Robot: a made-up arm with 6 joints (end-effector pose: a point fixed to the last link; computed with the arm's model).
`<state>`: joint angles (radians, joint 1 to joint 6).
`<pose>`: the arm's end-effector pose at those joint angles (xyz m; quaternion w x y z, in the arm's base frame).
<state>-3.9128 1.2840 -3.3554 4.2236 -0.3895 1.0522</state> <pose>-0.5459 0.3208 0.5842 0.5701 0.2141 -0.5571 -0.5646</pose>
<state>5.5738 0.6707 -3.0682 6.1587 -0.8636 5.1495</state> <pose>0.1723 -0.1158 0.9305 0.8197 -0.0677 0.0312 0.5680</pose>
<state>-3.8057 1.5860 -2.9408 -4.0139 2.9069 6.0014</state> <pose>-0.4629 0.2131 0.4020 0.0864 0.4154 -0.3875 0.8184</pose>
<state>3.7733 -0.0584 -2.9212 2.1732 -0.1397 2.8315</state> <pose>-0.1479 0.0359 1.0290 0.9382 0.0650 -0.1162 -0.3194</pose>
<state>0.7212 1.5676 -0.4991 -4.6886 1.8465 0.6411</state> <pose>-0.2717 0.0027 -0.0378 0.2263 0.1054 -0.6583 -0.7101</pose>
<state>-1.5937 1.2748 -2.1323 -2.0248 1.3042 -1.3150</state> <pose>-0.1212 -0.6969 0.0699 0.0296 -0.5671 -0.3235 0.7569</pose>
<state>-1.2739 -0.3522 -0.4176 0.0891 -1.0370 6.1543</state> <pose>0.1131 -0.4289 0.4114 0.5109 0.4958 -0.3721 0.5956</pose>
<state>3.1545 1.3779 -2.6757 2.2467 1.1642 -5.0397</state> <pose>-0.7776 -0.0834 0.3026 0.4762 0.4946 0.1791 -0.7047</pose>
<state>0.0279 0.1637 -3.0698 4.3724 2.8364 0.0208</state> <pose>-0.0077 -0.1527 0.8037 0.2175 0.5797 -0.7848 0.0254</pose>
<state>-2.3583 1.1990 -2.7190 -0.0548 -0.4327 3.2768</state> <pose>-0.4797 -0.4912 0.5863 0.3544 0.5232 0.2005 -0.7486</pose>
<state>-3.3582 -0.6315 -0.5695 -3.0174 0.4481 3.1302</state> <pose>-0.4914 0.1028 0.3031 0.7307 -0.1268 -0.6681 -0.0607</pose>
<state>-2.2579 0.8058 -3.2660 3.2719 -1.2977 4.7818</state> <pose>-0.2528 -0.3453 0.6146 0.1074 -0.2896 -0.7823 0.5408</pose>
